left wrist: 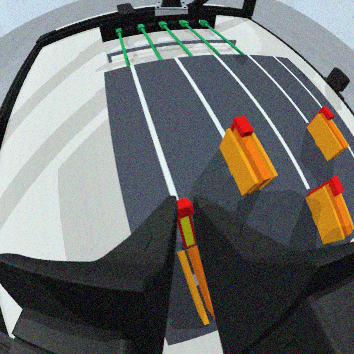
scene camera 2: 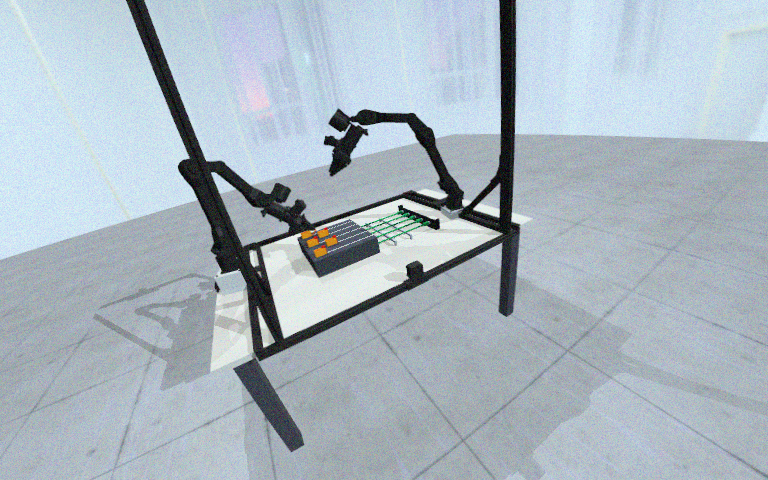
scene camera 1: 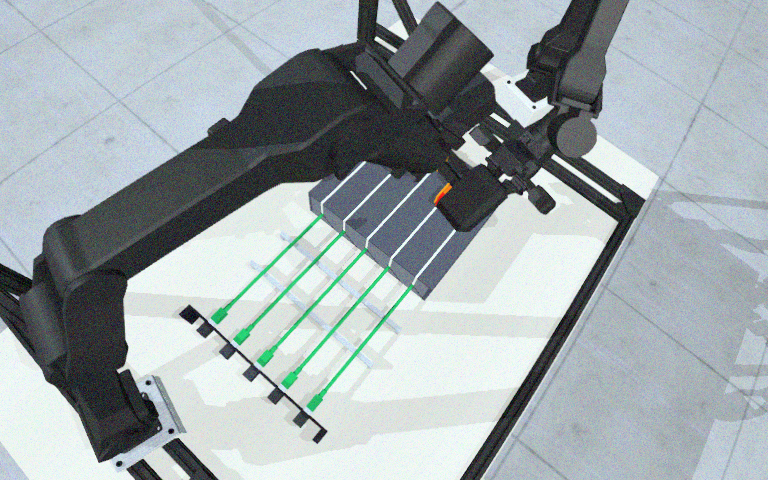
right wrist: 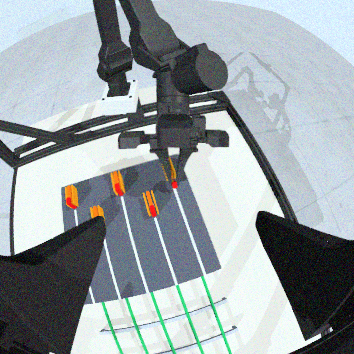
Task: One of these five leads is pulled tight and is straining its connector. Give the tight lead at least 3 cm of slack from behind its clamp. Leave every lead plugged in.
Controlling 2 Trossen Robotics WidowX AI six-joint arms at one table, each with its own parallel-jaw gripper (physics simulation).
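Observation:
Five leads run from green plugs as green cords, then white lines across a dark block. All cords look straight; which is tight I cannot tell. Orange clamps with red ends stand on the block. My left gripper is shut on the red-and-yellow tab at the outermost lead's clamp, the left one in the left wrist view. Its fingers partly hide that clamp. My right gripper is open and empty, high above the block.
Two thin grey bars cross under the green cords. A black connector rail stands at the cords' far end. A small black box sits at the table edge. Black frame posts rise at the table's ends. The right arm hides part of the block in scene camera 1.

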